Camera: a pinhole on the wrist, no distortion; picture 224 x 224 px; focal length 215.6 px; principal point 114.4 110.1 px. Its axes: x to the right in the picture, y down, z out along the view. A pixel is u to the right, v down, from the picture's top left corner.
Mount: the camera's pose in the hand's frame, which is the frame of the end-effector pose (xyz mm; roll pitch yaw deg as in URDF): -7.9 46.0 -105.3 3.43 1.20 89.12
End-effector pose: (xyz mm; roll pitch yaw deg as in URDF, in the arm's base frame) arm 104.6 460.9 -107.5 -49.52 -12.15 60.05
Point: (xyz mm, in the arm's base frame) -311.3 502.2 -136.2
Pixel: 215 216
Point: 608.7 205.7 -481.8
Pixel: behind the camera
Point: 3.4 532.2 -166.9
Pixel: 217 116
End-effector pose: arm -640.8 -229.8 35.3 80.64 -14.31 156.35
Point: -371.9 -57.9 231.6
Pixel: 185 186
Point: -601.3 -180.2 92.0
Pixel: 113 116
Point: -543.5 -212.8 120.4
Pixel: 167 187
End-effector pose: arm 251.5 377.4 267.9 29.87 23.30 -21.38
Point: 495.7 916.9 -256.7
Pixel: behind the camera
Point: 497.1 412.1 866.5
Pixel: outside the picture
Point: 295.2 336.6 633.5
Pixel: 167 168
